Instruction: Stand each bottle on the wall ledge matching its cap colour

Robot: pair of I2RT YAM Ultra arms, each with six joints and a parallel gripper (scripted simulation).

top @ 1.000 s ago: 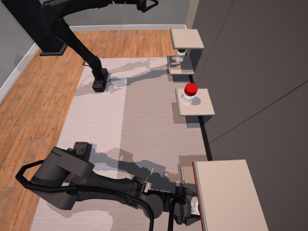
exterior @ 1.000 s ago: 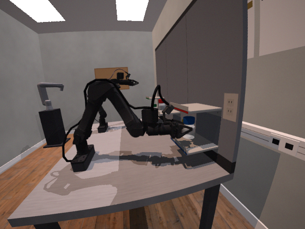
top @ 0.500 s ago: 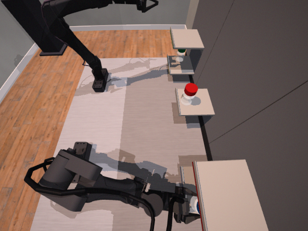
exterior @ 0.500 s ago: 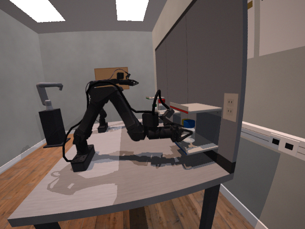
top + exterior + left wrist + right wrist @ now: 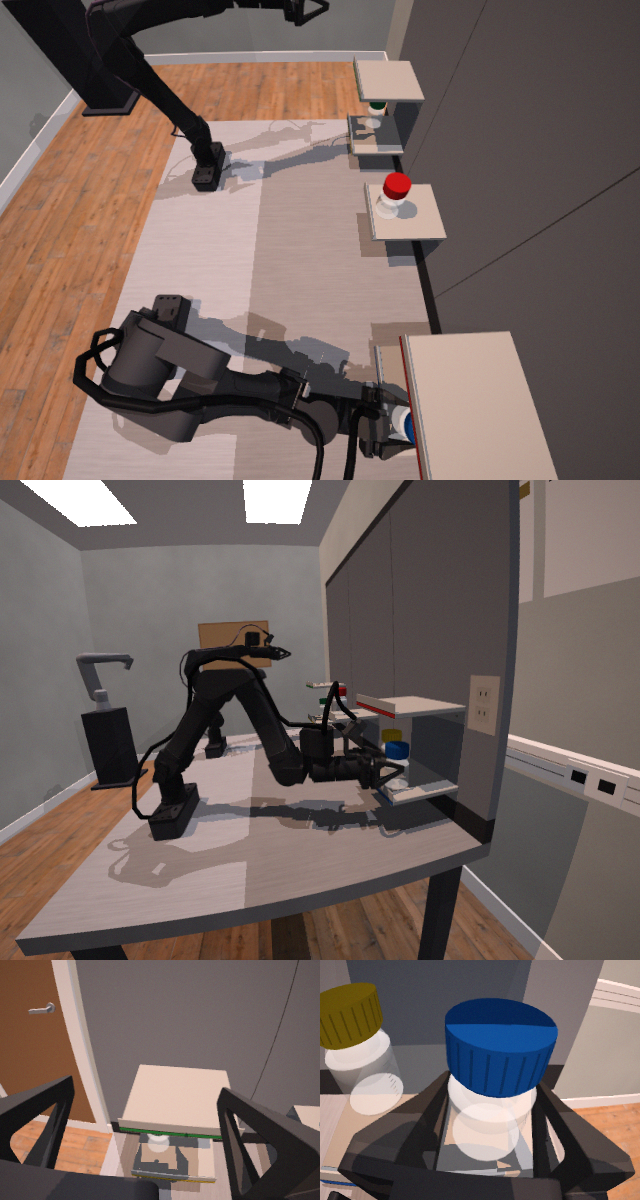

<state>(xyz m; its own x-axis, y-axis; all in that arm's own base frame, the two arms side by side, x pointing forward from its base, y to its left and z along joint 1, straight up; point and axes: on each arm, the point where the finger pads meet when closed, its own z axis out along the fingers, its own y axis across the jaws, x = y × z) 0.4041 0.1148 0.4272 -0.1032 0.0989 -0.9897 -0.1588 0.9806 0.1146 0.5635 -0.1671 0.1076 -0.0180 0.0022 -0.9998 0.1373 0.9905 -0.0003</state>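
My left hand is 190 mm short of the green-capped bottle, 20 mm to the right of it and 320 mm above it. Round my left hand: grey wall panel 300 mm ahead, 410 mm to the right, 20 mm below; then red-capped bottle 150 mm ahead, 430 mm to the right, 220 mm below; then yellow-capped bottle 200 mm ahead, 760 mm to the right, 320 mm below.
Now: the blue-capped bottle 10 mm below my right hand. The rest, counted from my right hand: grey wall panel 450 mm to the left, 290 mm above, 140 mm ahead; red-capped bottle 440 mm to the left, 90 mm above; yellow-capped bottle 110 mm to the left, 40 mm ahead, 10 mm below.
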